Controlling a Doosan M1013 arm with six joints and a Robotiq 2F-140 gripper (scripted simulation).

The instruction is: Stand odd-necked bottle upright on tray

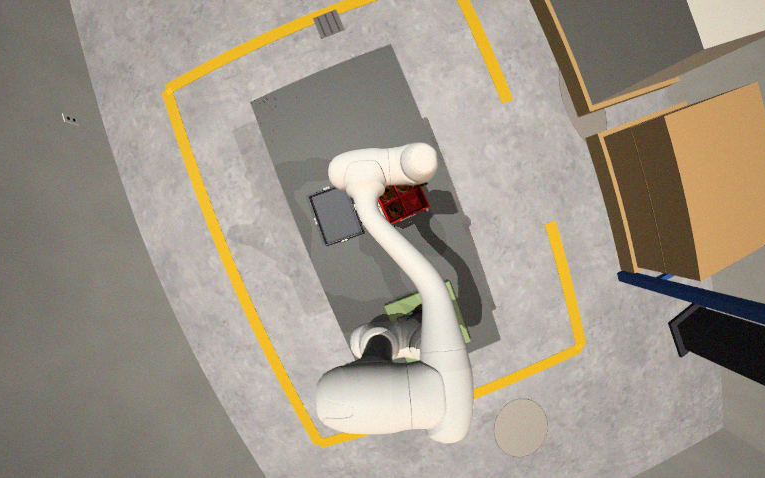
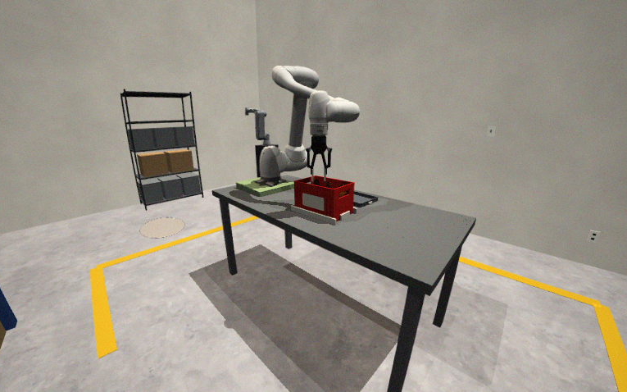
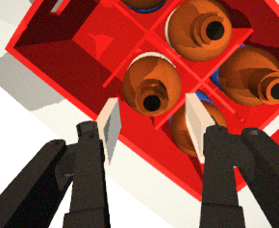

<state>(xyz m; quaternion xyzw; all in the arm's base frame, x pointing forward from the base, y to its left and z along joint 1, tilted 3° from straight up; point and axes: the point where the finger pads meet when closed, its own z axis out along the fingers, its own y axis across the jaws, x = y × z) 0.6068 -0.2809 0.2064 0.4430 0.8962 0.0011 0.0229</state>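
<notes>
Now: hand 13 cm above the red crate, 4 cm to the right of it and 1 cm short of it. The rest, counted from my hand: dark grey tray 34 cm to the left, 21 cm below, 6 cm ahead.
</notes>
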